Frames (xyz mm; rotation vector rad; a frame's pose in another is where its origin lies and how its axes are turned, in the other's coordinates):
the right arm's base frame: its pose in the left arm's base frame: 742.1 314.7 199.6 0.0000 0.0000 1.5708
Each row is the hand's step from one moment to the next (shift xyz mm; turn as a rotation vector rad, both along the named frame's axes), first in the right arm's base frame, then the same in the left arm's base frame.
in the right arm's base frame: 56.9 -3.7 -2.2 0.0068 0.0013 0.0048
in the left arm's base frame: 3.7 56.9 -2.2 -0.0013 0.0068 0.0048
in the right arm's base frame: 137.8 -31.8 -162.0 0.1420 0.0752 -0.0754
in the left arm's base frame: 31.8 137.8 -162.0 -0.0752 0.1420 -0.0754
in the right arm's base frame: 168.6 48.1 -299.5 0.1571 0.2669 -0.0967
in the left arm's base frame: -48.1 168.6 -299.5 -0.2669 0.1571 -0.0967
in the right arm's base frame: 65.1 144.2 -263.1 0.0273 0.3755 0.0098
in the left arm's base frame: -144.2 65.1 -263.1 -0.3755 0.0273 0.0098
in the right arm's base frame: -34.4 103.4 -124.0 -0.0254 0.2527 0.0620
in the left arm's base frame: -103.4 -34.4 -124.0 -0.2527 -0.0254 0.0620
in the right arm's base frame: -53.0 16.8 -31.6 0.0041 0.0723 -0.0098
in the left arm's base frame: -16.8 -53.0 -31.6 -0.0723 0.0041 -0.0098
